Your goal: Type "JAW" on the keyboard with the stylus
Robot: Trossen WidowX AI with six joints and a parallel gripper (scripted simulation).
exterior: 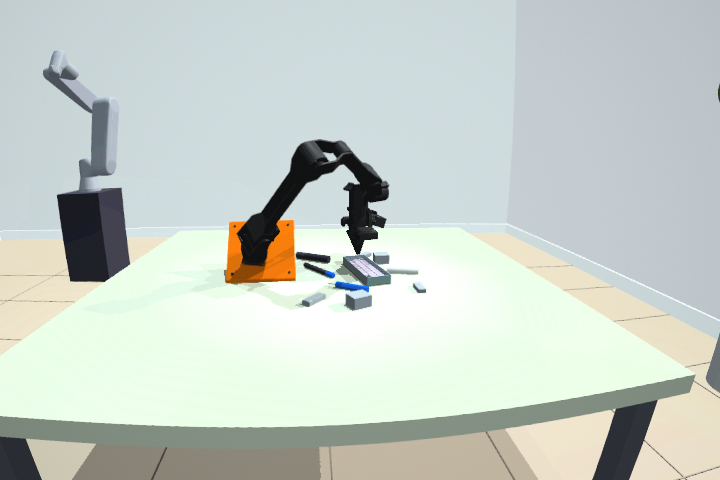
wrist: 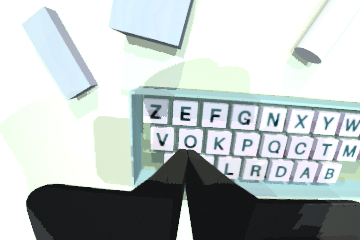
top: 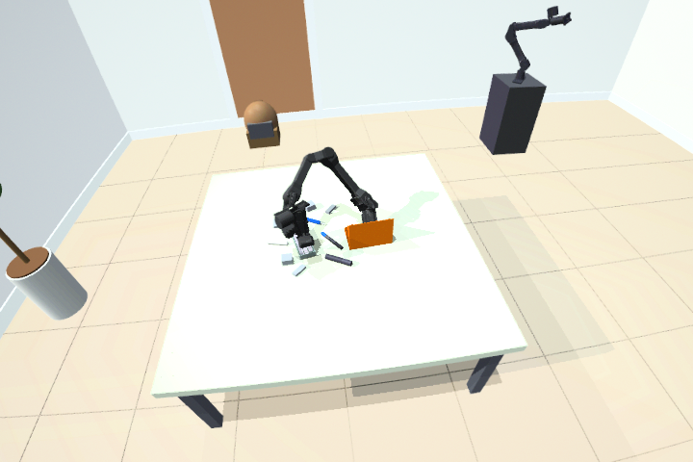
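The j key lies 13 cm to the right of my gripper tip, 6 cm ahead of it and 3 cm below it. Also, from my gripper tip: white stick 13 cm ahead, 7 cm to the right, 3 cm below; black-and-blue pen 10 cm behind, 7 cm to the right, 3 cm below; dark bar 14 cm behind, 7 cm to the left, 3 cm below.
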